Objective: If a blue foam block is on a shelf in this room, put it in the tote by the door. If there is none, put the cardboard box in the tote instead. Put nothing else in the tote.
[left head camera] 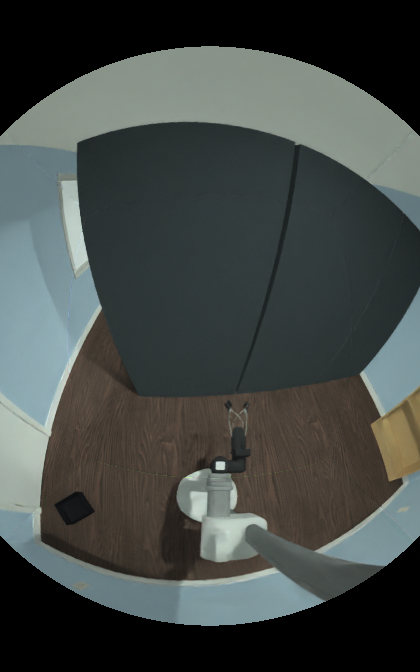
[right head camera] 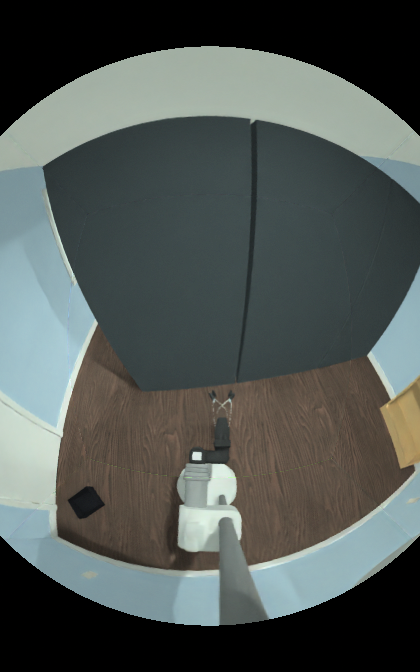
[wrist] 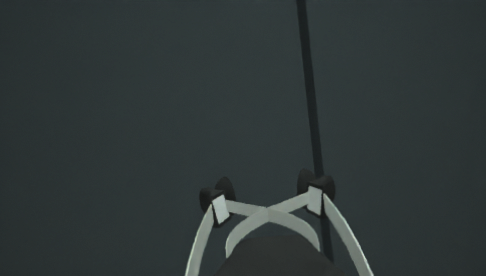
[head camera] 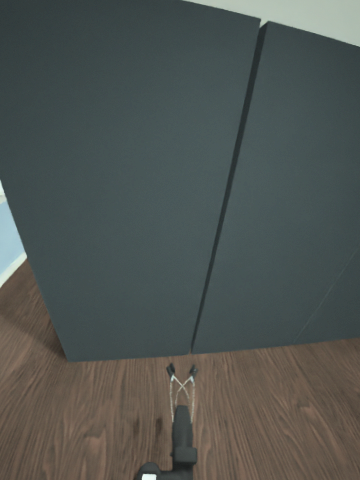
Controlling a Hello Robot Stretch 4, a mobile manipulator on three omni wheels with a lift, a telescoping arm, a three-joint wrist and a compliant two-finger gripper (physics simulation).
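Frame: origin at the robot's base, x back, y right, z up, level; metres.
Where they show: gripper, fingertip midpoint: (wrist: 265,188) (head camera: 182,363).
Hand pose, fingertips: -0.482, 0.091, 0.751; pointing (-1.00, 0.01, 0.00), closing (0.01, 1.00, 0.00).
Note:
After its pixels a point has its place, as x, y, z.
My gripper (head camera: 183,370) {-0.482, 0.091, 0.752} (left head camera: 237,405) (right head camera: 222,395) (wrist: 265,188) {-0.482, 0.091, 0.752} is open, with its two fingertips apart and no object between them. It points toward the lower part of a large dark cabinet-like block. A small black open-looking box, which looks like the tote (left head camera: 75,507) (right head camera: 86,502), sits on the floor at the lower left in both side head views, near a white door-like panel (left head camera: 17,470) (right head camera: 25,465). No blue foam block and no cardboard box show in the current views.
The tall dark block (head camera: 125,200) {-0.885, -0.201, 1.243} (left head camera: 185,250) (right head camera: 150,250) (wrist: 125,100) {-0.882, -0.231, 0.919}, with a narrow vertical gap, fills the front. Part of a wooden shelf unit (left head camera: 384,447) (right head camera: 395,435) shows at the right edge. Blue walls with white baseboards stand to both sides and at the bottom of the side head views.

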